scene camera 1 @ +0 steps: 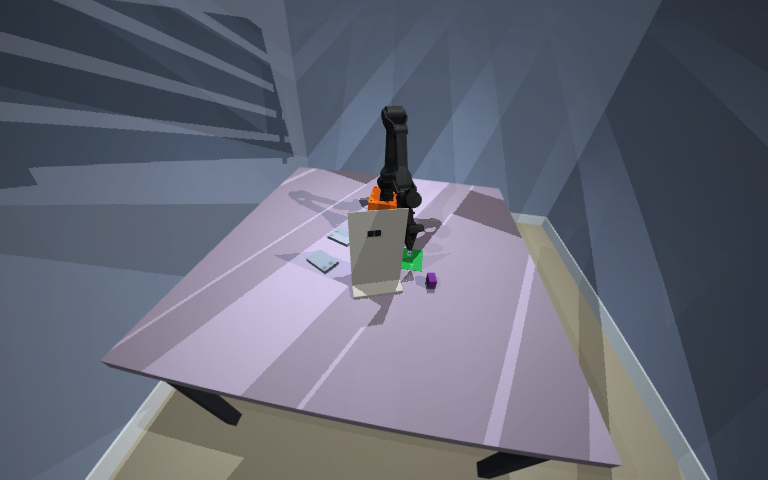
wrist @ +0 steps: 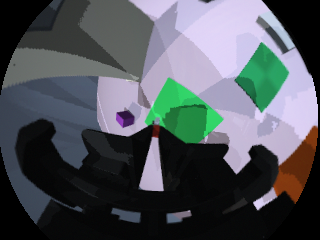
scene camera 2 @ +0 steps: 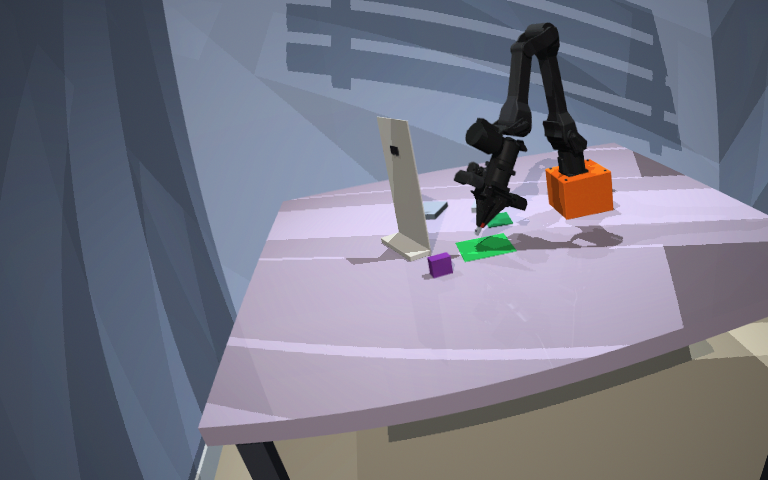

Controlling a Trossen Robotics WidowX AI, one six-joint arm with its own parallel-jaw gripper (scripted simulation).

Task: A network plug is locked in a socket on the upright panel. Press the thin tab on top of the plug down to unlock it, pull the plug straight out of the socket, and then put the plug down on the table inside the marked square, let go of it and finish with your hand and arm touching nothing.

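Note:
Gripper in the pictures, wrist view included. Also pictured: a beige panel, a bright green square.

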